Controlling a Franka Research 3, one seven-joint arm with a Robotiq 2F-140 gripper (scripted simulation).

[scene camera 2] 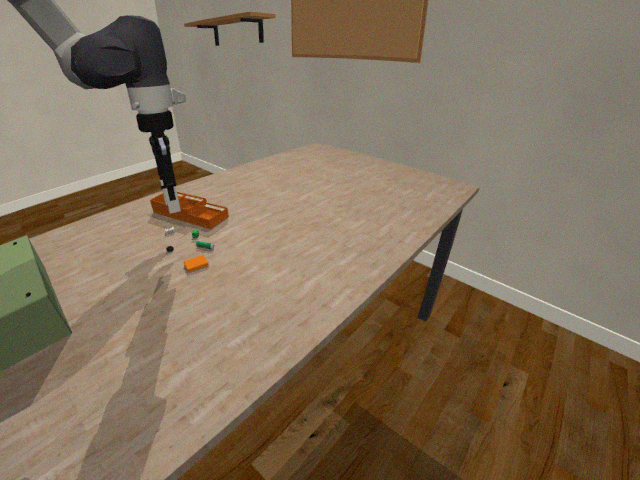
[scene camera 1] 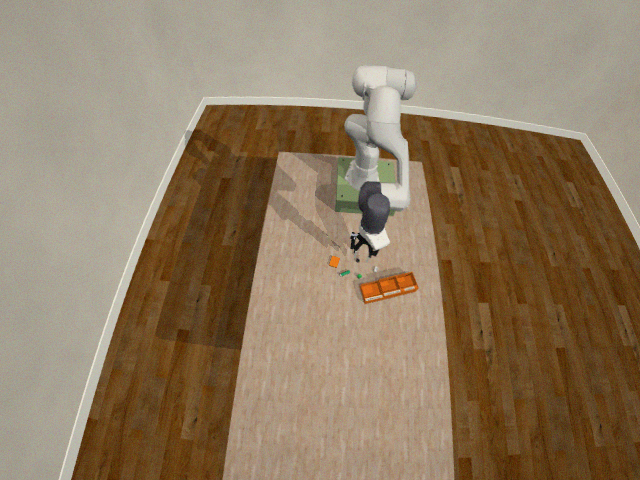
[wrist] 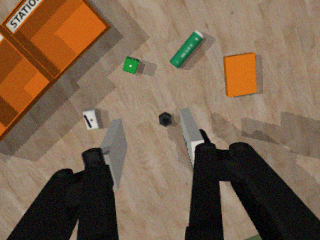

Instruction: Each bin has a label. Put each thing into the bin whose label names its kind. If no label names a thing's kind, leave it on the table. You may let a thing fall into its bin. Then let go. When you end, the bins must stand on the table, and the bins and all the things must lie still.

Observation:
In view: my gripper [scene camera 2: 173, 207], an orange bin tray [scene camera 2: 199, 214] and an orange block [wrist: 239, 70].
The orange bin tray also shows in scene camera 1 [scene camera 1: 402, 284]. My gripper is seen too in the wrist view [wrist: 152, 128].

